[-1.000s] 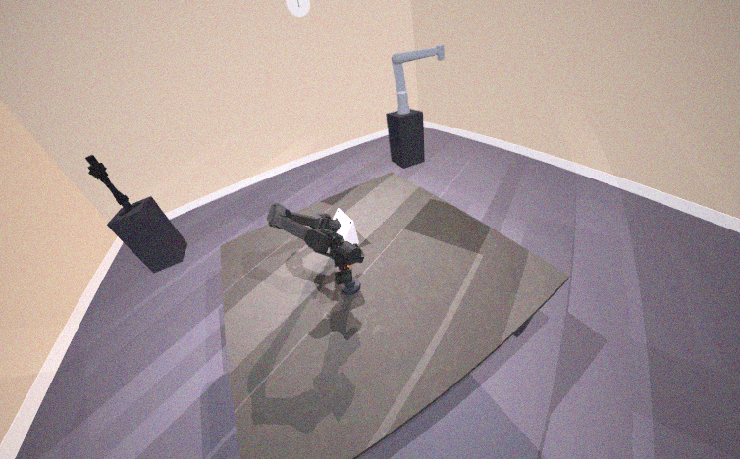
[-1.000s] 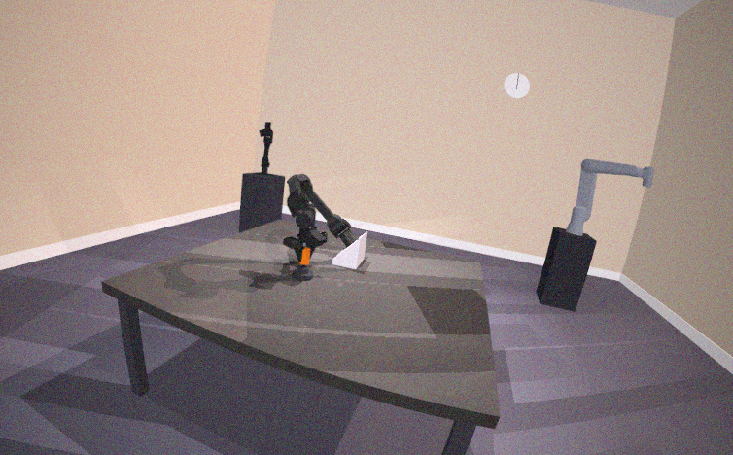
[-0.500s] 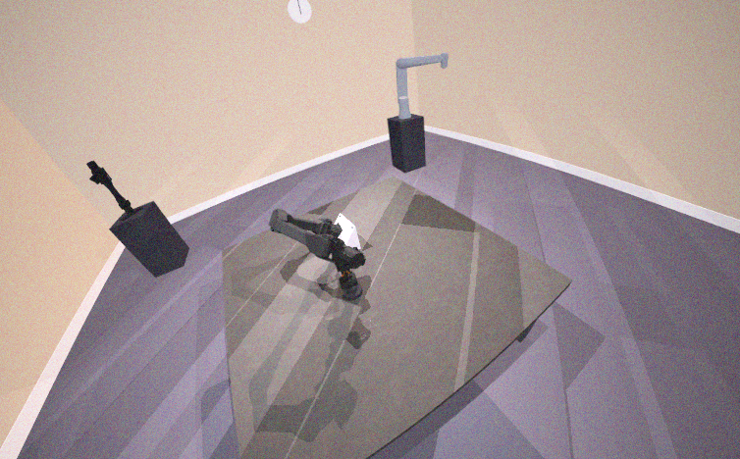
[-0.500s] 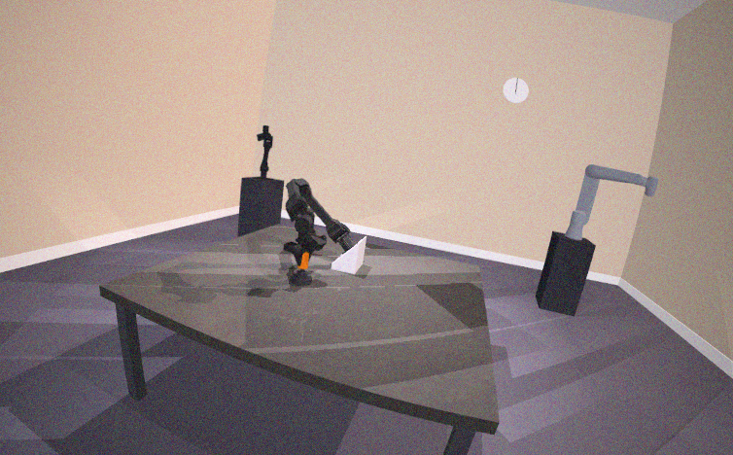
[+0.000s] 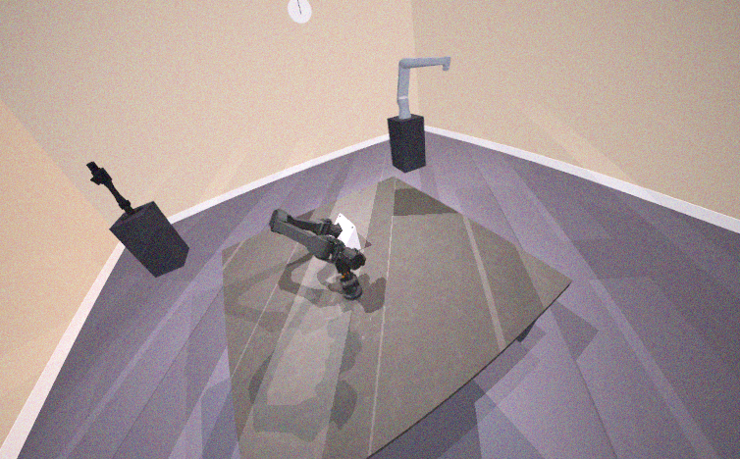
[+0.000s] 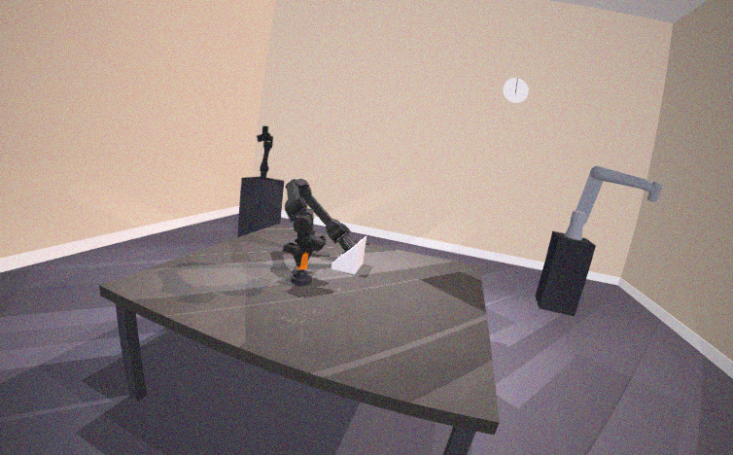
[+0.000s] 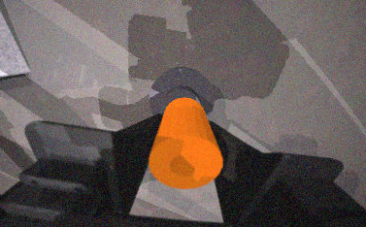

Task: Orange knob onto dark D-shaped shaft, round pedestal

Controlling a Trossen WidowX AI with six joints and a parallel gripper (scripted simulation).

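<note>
Now: the orange knob 2 cm above my gripper tip. From my gripper tip the other things lie so: round pedestal: 4 cm below.
</note>
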